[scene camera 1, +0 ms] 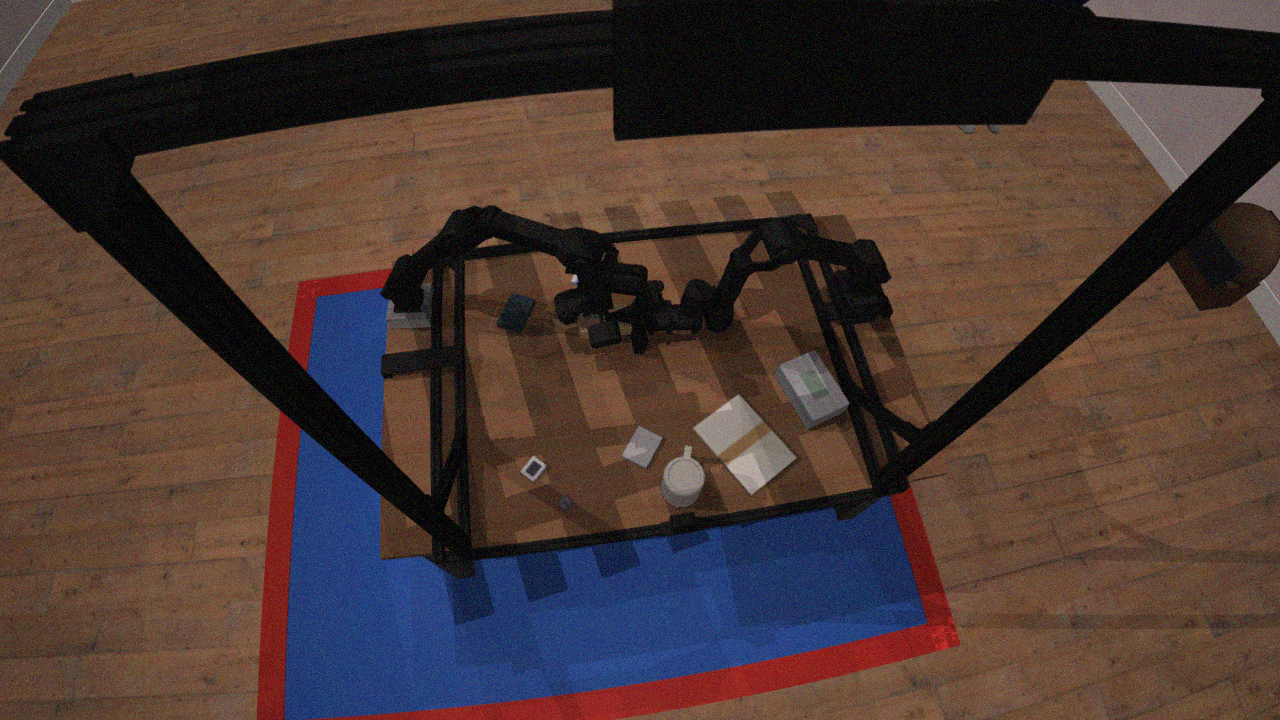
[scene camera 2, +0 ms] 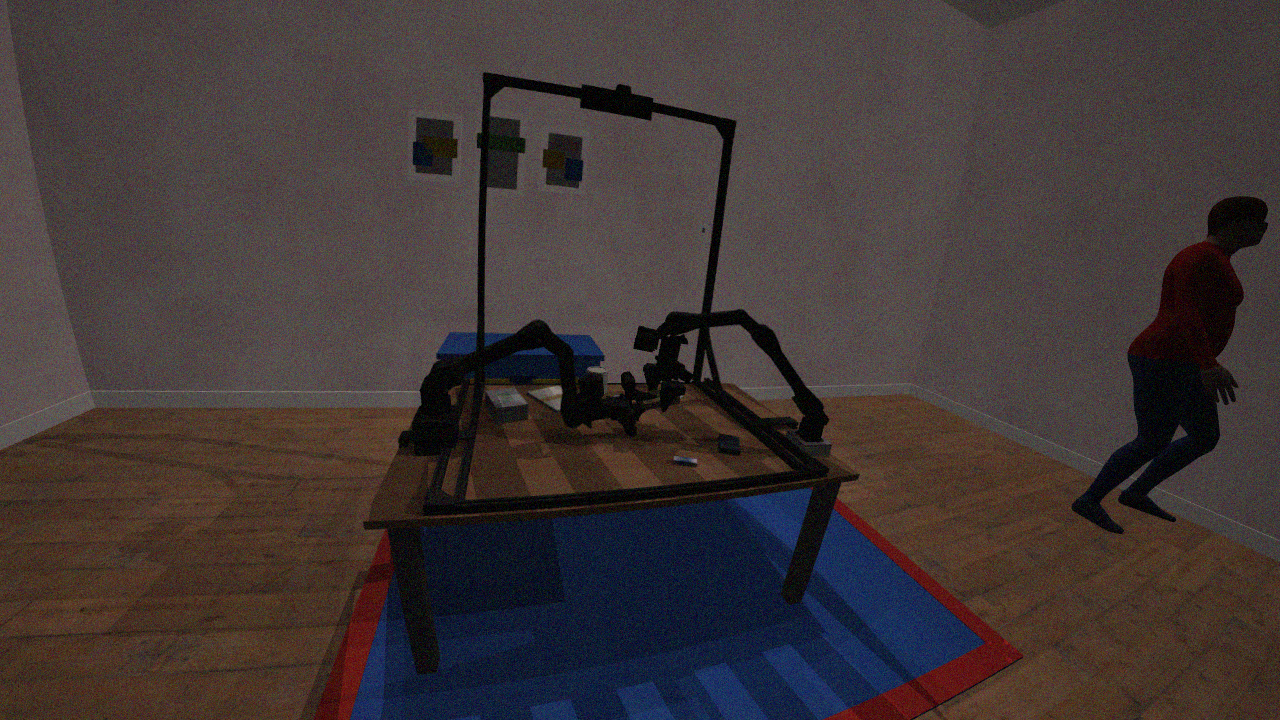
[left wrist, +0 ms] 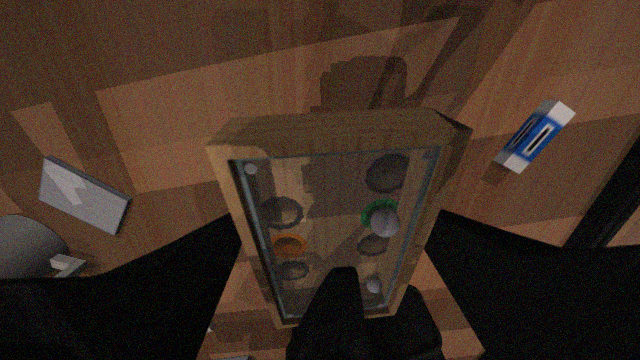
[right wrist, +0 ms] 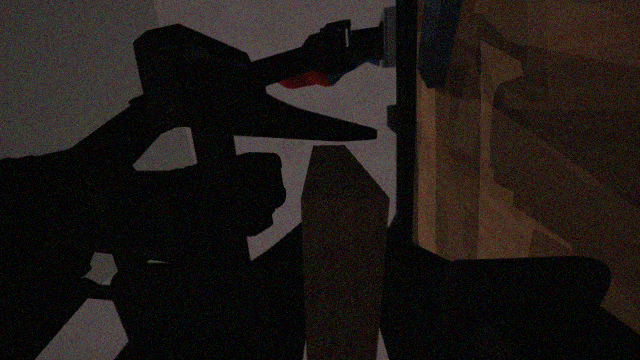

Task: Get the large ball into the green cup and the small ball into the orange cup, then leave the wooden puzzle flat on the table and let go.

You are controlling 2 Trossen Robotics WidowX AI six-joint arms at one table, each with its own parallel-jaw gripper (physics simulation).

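Places are measured from the left arm's base along level axes (x ahead, y left, z up), in centimetres.
Where they show: left gripper, between the fingertips: [scene camera 2: 657, 404] [left wrist: 327, 213]; right gripper, between the fingertips: [scene camera 1: 605, 320] [scene camera 2: 656, 399] [left wrist: 339, 248] [right wrist: 336, 224]; left arm's base, origin of its link: [scene camera 1: 408, 300] [scene camera 2: 809, 436] [right wrist: 381, 42]; right arm's base, origin of its link: [scene camera 1: 861, 285] [scene camera 2: 435, 413].
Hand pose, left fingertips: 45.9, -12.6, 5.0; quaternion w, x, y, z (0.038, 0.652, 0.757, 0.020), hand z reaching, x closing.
Note:
Each offset is from my left fingertips to the top centre of the thing, as dx, dy, dz. "*": to the spot under its first point.
The wooden puzzle @[+0.1, +0.2, +4.3] [left wrist: 333, 130] [right wrist: 343, 232] [scene camera 1: 603, 333] is a box with a clear lid, held tilted above the table by its near end. My right gripper [scene camera 1: 635, 325] [scene camera 2: 616, 409] is shut on it; one dark finger covers the lid's lower middle in the left wrist view. The large ball @[-1.0, +2.3, +2.5] [left wrist: 385, 223] sits in the green cup @[* -2.5, +0.9, +3.3] [left wrist: 368, 211]. The small ball @[+4.1, +3.3, +1.4] [left wrist: 373, 286] lies near the lid's lower right corner, away from the orange cup @[* -0.7, -1.7, +3.3] [left wrist: 288, 245], which holds no ball. My left gripper [left wrist: 327, 213] [scene camera 1: 580, 307] is open and empty above the puzzle.
On the table are a white mug @[* +14.1, -34.7, -0.7] [scene camera 1: 682, 480], a pale flat box @[+29.1, -24.9, -8.2] [scene camera 1: 745, 443], a grey box @[+45.4, -13.8, -4.2] [scene camera 1: 812, 387], a small grey card @[+7.3, -24.4, -8.5] [scene camera 1: 642, 446], a small tile @[-15.5, -28.4, -8.4] [scene camera 1: 533, 469] and a dark blue block @[-20.4, +10.1, -7.3] [scene camera 1: 516, 312]. A black frame [scene camera 1: 737, 516] rims the table.

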